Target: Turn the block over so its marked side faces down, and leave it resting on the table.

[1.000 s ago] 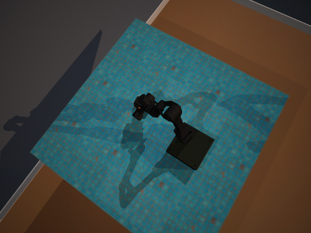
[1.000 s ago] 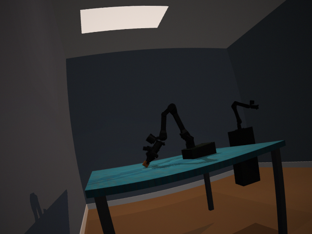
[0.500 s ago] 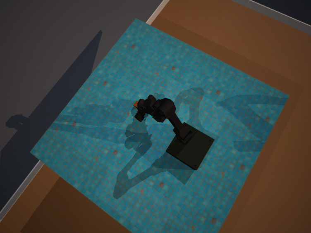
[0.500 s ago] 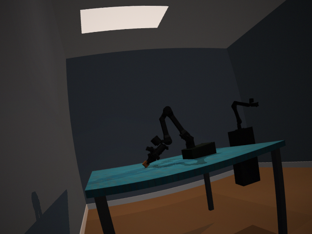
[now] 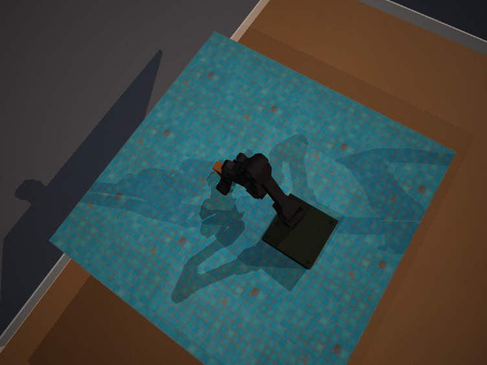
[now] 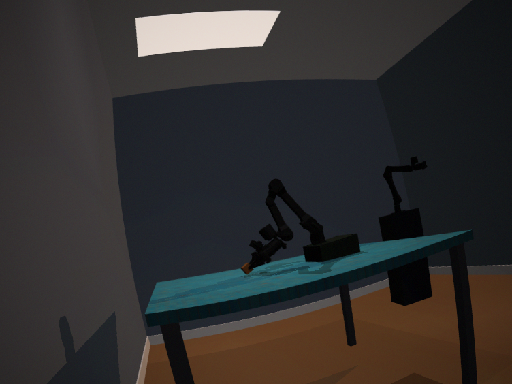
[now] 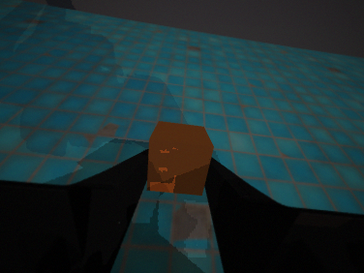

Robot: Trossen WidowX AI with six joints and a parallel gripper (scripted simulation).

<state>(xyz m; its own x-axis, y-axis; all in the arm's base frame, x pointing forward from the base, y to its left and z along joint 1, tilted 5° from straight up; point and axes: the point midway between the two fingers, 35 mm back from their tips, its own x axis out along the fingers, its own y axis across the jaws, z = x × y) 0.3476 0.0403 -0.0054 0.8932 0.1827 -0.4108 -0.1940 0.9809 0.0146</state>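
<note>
Right now my gripper tip is 1 cm above the orange block.
</note>
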